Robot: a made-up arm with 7 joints. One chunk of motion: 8 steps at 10 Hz.
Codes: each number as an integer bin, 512 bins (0 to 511) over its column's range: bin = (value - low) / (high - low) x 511, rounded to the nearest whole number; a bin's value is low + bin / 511 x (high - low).
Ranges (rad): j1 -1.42..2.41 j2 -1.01..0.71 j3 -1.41..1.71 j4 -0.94..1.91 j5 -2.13..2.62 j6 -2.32..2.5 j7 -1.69..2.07
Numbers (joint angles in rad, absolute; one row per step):
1: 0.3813 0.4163 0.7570 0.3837 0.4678 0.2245 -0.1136
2: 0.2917 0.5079 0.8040 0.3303 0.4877 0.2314 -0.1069
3: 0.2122 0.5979 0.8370 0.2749 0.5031 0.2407 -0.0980
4: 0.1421 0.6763 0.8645 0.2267 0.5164 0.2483 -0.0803
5: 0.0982 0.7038 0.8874 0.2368 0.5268 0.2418 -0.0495
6: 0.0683 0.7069 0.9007 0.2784 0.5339 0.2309 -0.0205
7: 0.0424 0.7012 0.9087 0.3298 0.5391 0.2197 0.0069
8: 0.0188 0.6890 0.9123 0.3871 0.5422 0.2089 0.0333
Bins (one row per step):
1: 240 424 355 237 279 270 214
2: 228 451 363 228 282 270 215
3: 218 478 368 218 283 271 216
4: 208 501 373 209 285 272 219
5: 203 509 376 211 286 272 223
6: 199 510 378 218 287 270 227
7: 195 508 380 228 287 269 231
8: 192 505 380 238 287 268 234

